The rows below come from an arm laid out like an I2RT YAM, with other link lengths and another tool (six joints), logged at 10 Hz.
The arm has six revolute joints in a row. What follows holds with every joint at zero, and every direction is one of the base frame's.
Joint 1 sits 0.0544 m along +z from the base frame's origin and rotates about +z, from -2.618 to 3.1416 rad.
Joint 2 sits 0.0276 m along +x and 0.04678 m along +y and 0.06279 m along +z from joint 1 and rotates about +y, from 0 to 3.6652 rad.
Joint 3 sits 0.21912 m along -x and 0.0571 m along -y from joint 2 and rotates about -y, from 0 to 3.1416 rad.
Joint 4 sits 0.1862 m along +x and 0.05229 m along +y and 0.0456 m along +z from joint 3 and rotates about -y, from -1.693 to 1.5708 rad.
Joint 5 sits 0.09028 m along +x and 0.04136 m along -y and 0.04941 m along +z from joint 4 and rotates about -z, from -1.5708 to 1.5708 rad.
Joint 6 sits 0.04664 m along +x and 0.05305 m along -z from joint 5 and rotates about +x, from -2.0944 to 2.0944 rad.
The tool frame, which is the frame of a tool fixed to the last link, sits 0.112 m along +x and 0.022 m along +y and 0.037 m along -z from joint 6; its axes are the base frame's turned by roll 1.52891, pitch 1.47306 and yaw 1.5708 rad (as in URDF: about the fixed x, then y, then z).
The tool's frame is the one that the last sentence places.
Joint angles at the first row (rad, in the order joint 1, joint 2, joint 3, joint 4, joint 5, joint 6):
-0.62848 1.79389 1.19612 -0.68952 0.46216 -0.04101
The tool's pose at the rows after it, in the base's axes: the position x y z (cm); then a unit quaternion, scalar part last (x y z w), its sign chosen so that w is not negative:
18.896, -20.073, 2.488, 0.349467, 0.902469, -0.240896, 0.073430
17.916, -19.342, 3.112, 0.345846, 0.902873, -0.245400, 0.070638
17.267, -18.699, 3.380, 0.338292, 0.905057, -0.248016, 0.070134
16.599, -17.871, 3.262, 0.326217, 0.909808, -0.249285, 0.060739
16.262, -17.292, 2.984, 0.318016, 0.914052, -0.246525, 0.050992
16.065, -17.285, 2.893, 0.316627, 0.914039, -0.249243, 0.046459
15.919, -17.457, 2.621, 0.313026, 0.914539, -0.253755, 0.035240
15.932, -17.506, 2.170, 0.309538, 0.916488, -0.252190, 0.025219
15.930, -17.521, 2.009, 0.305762, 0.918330, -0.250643, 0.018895
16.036, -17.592, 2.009, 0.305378, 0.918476, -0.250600, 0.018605
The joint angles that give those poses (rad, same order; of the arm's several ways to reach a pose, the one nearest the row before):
-0.62160 1.73554 1.14692 -0.70173 0.47093 -0.04138
-0.61397 1.67640 1.10989 -0.72803 0.48238 -0.04176
-0.60332 1.63138 1.07289 -0.73603 0.48848 -0.04827
-0.58423 1.60660 1.03972 -0.74865 0.49764 -0.05245
-0.57085 1.60621 1.02601 -0.75936 0.49840 -0.05243
-0.57012 1.60890 1.02179 -0.75969 0.50602 -0.05361
-0.57010 1.63443 1.02978 -0.76047 0.52014 -0.05816
-0.57012 1.66573 1.03861 -0.75782 0.52167 -0.06161
-0.57013 1.68213 1.04773 -0.76236 0.52128 -0.06735
-0.57013 1.68822 1.05462 -0.76354 0.52128 -0.06811

